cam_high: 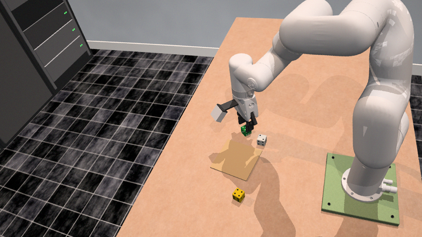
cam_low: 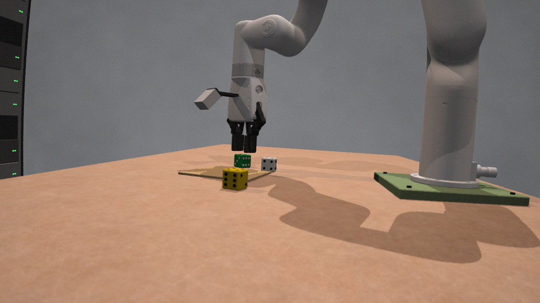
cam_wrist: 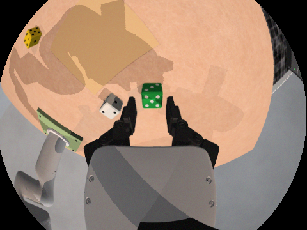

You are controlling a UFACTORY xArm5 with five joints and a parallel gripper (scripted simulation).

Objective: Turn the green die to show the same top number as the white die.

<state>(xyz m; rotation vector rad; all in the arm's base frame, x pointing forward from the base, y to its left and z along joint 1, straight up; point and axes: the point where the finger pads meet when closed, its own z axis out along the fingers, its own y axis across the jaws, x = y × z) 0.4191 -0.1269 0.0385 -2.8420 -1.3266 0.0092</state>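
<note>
Right now the green die is 4 cm below my hand. Also, from my hand: tan mat: 13 cm to the left, 5 cm below; white die: 7 cm behind, 3 cm to the left, 4 cm below; yellow die: 6 cm behind, 27 cm to the left, 4 cm below.
</note>
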